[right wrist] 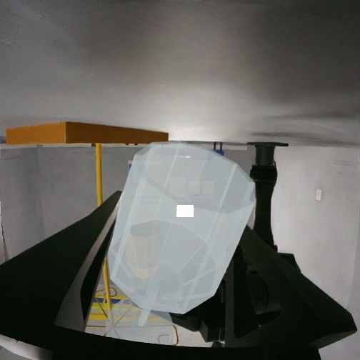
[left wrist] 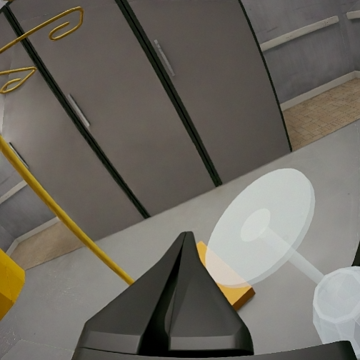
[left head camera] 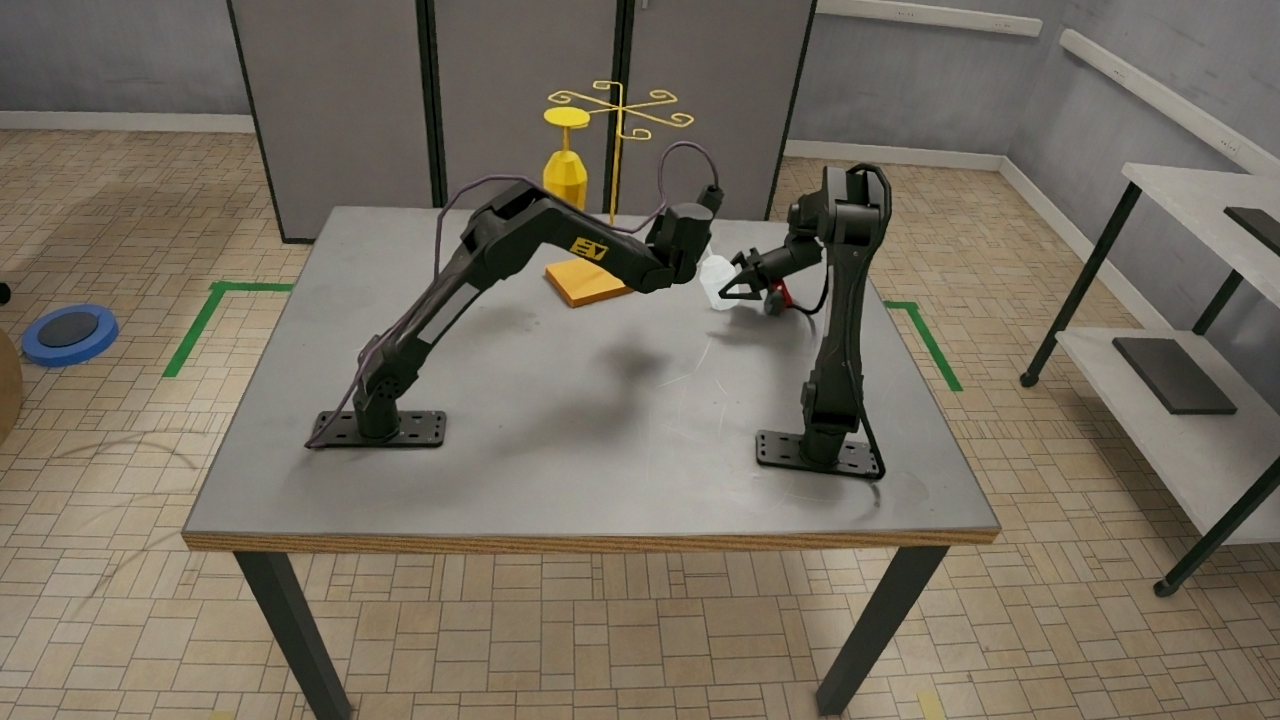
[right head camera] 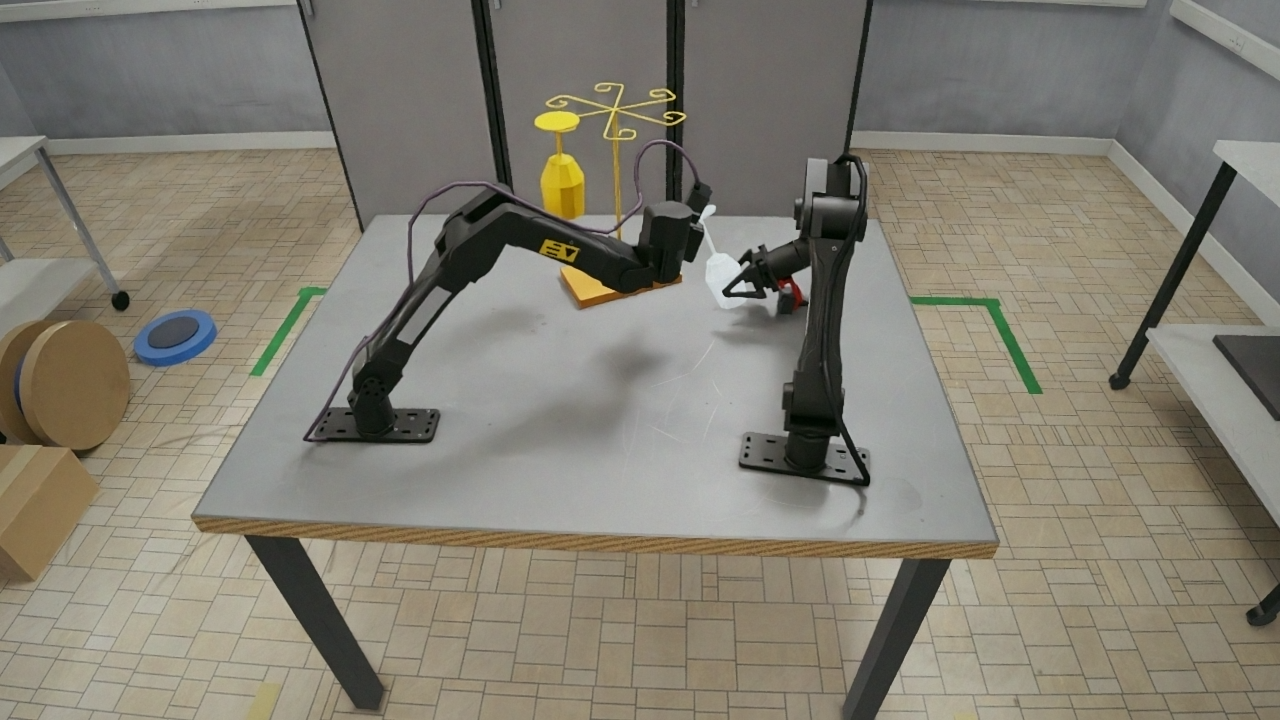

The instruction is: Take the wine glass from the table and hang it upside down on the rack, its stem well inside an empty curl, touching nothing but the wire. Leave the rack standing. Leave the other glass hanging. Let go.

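Seen in the pictures: right gripper, fingertip midpoint: (left head camera: 716,288) (right head camera: 723,287); left arm's base, link origin: (left head camera: 380,430) (right head camera: 378,426); right arm's base, link origin: (left head camera: 816,456) (right head camera: 804,460).
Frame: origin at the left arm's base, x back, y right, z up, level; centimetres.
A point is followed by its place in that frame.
A translucent white wine glass (left head camera: 718,282) {x -28.8, y 58.1, z 9.2 cm} (right head camera: 723,279) {x -28.8, y 58.4, z 9.6 cm} (left wrist: 340,305) (right wrist: 182,225) is upside down and tilted, its foot up toward the left arm's wrist. My right gripper (left head camera: 729,277) {x -31.5, y 58.8, z 5.8 cm} (right head camera: 733,277) {x -31.5, y 58.8, z 5.8 cm} (right wrist: 178,212) is shut on its bowl and holds it above the table. My left gripper (left wrist: 187,238) is shut and empty, close to the glass's foot in the left wrist view; the arm hides it in the head views. The yellow wire rack (left head camera: 615,170) {x -42.4, y 38.6, z 24.5 cm} (right head camera: 616,170) {x -42.4, y 38.7, z 24.7 cm} (left wrist: 65,215) (right wrist: 99,175) stands upright. A yellow glass (left head camera: 564,174) {x -34.1, y 29.0, z 27.5 cm} (right head camera: 562,183) {x -33.8, y 29.7, z 26.6 cm} (left wrist: 7,282) hangs upside down in its left curl.
The rack's orange base (left head camera: 586,284) {x -37.7, y 34.1, z 2.0 cm} (right head camera: 590,291) {x -35.6, y 33.0, z 2.0 cm} (right wrist: 90,133) rests at the back of the grey table (left head camera: 537,483) {x 11.0, y 24.7, z 0.0 cm} (right head camera: 537,483) {x 11.5, y 28.3, z 0.0 cm}. The left forearm (left head camera: 546,223) {x -4.7, y 25.8, z 35.1 cm} (right head camera: 523,223) {x -6.7, y 27.7, z 34.5 cm} reaches across in front of the rack. Several curls at the rack's right are empty. Grey cabinets stand behind the table.
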